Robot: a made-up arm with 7 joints.
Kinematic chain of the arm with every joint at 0, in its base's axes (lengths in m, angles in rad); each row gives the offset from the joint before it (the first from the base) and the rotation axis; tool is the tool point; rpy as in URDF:
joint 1: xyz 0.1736 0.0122 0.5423 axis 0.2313 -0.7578 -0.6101
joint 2: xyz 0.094 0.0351 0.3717 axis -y
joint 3: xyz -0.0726 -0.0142 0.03 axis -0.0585 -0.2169 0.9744
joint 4: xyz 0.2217 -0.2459 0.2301 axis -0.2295 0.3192 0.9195
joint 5: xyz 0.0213 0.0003 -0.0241 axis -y
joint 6: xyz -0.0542 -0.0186 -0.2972 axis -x
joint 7: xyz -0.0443 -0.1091 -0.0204 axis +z
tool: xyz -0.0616 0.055 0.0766 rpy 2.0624 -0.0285 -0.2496
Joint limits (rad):
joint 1: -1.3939..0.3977
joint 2: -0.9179..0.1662
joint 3: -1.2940..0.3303
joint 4: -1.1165..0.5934
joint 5: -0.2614..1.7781
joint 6: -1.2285..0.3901
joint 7: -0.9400..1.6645
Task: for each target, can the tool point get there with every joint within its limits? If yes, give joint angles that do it. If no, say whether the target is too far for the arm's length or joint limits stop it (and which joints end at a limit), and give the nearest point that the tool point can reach.
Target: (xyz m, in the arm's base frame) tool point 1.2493 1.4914 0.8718
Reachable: no: too far | nearest point 0.9446 0.6277 0.4970 | short by 0.990 m
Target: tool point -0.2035 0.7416 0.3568
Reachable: no: joint limits stop it (at a limit: joint 1, joint 3, joint 4, joint 5, joint 6, joint 7) | nearest point 0.1987 0.3416 0.0470 | short by 0.646 m
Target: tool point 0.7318 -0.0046 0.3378
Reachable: yes | joints -1.1968 -0.2930 -0.0012 -0.7981 0.9693 -0.9293 0.3105
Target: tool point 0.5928 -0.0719 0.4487
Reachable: yes | joints -0.8243 -0.7269 0.1837 -0.3612 0.8966 -0.3724 0.3137
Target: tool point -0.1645 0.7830 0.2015
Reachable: no: joint limits stop it (at a limit: joint 1, joint 3, joint 4, joint 5, joint 6, joint 7) | nearest point 0.2586 0.4123 0.0383 | short by 0.586 m
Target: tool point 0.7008 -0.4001 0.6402
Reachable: yes | joints -0.4695 -0.7459 -0.2396 -0.4810 1.5111 -0.6049 0.4724
